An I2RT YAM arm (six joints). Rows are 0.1 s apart.
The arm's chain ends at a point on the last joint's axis. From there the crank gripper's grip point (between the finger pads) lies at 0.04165 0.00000 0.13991 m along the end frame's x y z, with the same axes.
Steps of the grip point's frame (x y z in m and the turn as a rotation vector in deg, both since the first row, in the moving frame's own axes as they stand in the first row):
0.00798, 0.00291, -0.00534, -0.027, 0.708, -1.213
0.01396, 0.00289, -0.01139, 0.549, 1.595, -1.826
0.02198, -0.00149, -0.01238, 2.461, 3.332, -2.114
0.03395, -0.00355, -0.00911, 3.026, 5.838, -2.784
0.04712, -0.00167, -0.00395, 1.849, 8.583, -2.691
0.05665, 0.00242, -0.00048, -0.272, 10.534, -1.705
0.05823, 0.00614, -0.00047, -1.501, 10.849, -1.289
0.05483, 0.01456, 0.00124, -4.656, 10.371, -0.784
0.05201, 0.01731, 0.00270, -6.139, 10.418, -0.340
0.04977, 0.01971, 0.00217, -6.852, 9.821, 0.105
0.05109, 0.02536, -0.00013, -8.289, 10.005, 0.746
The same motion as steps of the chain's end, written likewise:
0.00626, 0.00374, -0.00481, -0.027, 0.708, -1.213
0.01013, 0.00561, -0.01016, 0.549, 1.595, -1.826
0.01406, 0.00615, -0.00956, 2.461, 3.332, -2.114
0.02018, 0.00607, -0.00390, 3.026, 5.838, -2.784
0.02687, 0.00516, 0.00393, 1.849, 8.583, -2.691
0.03179, 0.00339, 0.00949, -0.272, 10.534, -1.705
0.03261, 0.00383, 0.00990, -1.501, 10.849, -1.289
0.03028, 0.00431, 0.01145, -4.656, 10.371, -0.784
0.02740, 0.00316, 0.01331, -6.139, 10.418, -0.340
0.02659, 0.00343, 0.01231, -6.852, 9.821, 0.105
0.02764, 0.00512, 0.01070, -8.289, 10.005, 0.746

